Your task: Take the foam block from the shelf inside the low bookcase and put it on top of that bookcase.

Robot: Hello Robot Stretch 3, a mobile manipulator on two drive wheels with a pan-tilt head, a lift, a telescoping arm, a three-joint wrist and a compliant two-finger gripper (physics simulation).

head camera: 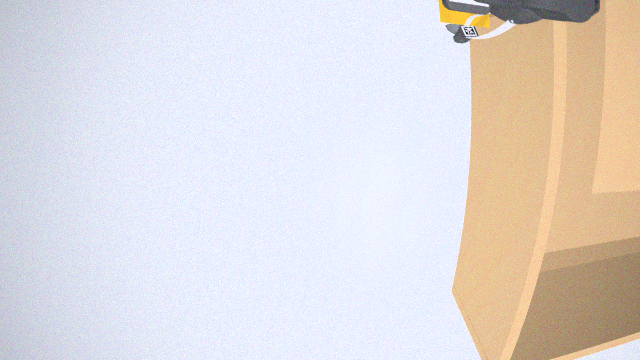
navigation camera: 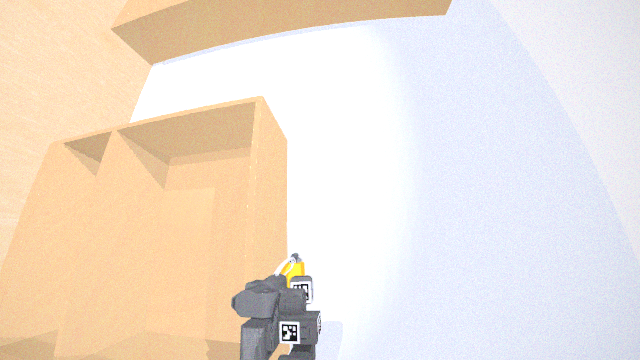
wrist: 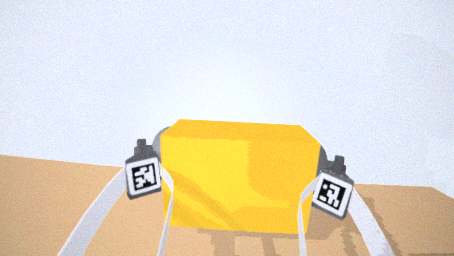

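Places are measured from the robot's base along level axes (x right, y back, z down), in metres.
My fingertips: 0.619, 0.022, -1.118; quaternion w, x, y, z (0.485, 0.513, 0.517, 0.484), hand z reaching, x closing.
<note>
Behind a point stands the place of what it marks, as x, y, z.
The yellow foam block (head camera: 449,17) @(0.577, -0.015, -1.139) (navigation camera: 297,272) @(0.571, 0.002, -1.128) (wrist: 210,175) is between the two fingertips of my gripper (wrist: 238,151) @(0.619, 0.022, -1.118), which is shut on it. Both fingertips press on its sides in the wrist view. The low bookcase (head camera: 512,150) @(0.522, -0.181, -1.061) (navigation camera: 272,200) @(0.535, -0.209, -1.061) (wrist: 55,200) shows its top board behind and below the block in the wrist view, with shadows of the gripper on it. In the head view, block and gripper are at the upper edge, partly over the edge of the top board. Whether the block touches the board cannot be told.
The bookcase's open compartments face the robot, with an upright divider (navigation camera: 135,165) @(0.514, -0.387, -0.452) in the navigation view. A pale wall (head camera: 225,175) @(0.707, -0.279, -1.457) (wrist: 225,50) is behind it. Another wooden piece (navigation camera: 280,30) @(0.611, -1.298, -1.004) is at the upper edge of the navigation view.
</note>
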